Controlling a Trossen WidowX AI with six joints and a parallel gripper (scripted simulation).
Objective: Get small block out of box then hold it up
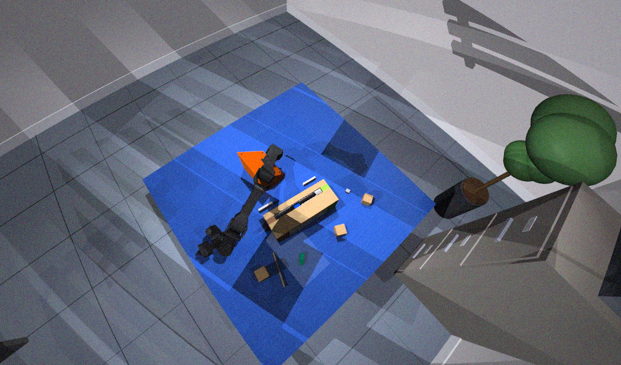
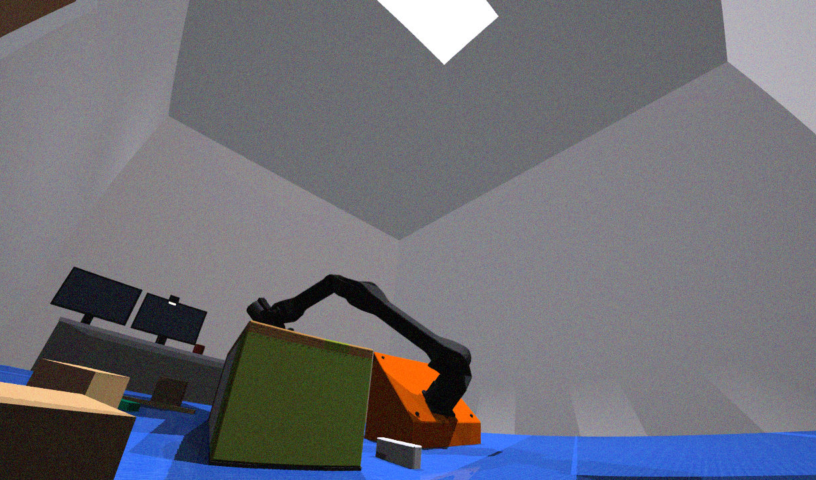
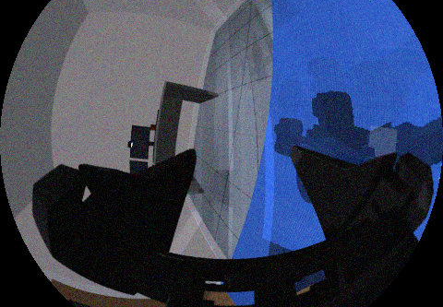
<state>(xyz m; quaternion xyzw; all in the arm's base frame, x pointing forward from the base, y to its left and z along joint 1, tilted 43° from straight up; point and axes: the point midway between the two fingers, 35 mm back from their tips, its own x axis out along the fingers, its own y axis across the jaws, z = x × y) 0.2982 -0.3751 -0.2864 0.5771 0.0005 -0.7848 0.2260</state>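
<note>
The tan box is 3 cm ahead of my gripper tip, 51 cm to the left of it and 9 cm below it. The rest, counted from my gripper tip: thin stick (26 cm ahead, 25 cm to the left, 14 cm below); then blue block (4 cm ahead, 51 cm to the left, 6 cm below); then green piece (28 cm ahead, 38 cm to the left, 14 cm below).
</note>
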